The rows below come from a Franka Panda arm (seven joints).
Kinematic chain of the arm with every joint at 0, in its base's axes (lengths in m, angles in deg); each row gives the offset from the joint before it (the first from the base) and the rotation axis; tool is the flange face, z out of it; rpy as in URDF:
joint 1: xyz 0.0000 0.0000 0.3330 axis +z
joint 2: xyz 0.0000 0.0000 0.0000 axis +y
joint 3: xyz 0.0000 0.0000 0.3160 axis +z
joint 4: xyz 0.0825 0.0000 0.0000 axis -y
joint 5: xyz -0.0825 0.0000 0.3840 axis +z
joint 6: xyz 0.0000 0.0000 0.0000 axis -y
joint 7: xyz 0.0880 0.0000 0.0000 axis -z
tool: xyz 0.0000 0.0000 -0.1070 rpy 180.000 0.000 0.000
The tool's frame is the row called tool.
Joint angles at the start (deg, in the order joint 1, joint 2, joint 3, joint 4, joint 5, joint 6, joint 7):
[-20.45, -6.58, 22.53, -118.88, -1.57, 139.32, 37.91]
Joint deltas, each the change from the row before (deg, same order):
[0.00, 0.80, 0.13, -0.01, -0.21, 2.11, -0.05]
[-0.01, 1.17, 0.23, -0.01, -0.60, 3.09, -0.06]
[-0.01, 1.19, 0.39, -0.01, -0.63, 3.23, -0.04]
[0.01, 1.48, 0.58, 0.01, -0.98, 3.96, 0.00]
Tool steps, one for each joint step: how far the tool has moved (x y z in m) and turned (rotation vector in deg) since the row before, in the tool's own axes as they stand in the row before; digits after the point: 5 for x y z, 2 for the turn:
[0.00176, -0.00235, 0.00437, 1.01, 0.95, -0.23]
[0.00207, -0.00353, 0.00632, 1.37, 1.49, -0.58]
[0.00081, -0.00476, 0.00619, 1.54, 1.53, -0.72]
[-0.00033, -0.00672, 0.00745, 1.94, 1.87, -1.09]

